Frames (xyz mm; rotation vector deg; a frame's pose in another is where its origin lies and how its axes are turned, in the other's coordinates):
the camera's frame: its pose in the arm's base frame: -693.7 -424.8 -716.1 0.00 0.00 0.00
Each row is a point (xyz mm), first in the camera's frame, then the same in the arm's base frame.
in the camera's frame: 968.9 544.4 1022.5
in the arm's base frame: 275.2 119.6 306.4
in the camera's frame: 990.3 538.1 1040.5
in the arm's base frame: 296.6 113.3 324.4
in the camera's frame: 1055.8 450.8 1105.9
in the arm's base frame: 362.1 26.0 389.8
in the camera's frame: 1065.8 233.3 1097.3
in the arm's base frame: 372.1 -191.5 381.2
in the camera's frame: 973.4 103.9 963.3
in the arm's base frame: 279.7 -320.9 247.2
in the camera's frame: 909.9 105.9 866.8
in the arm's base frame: 216.2 -318.9 150.7
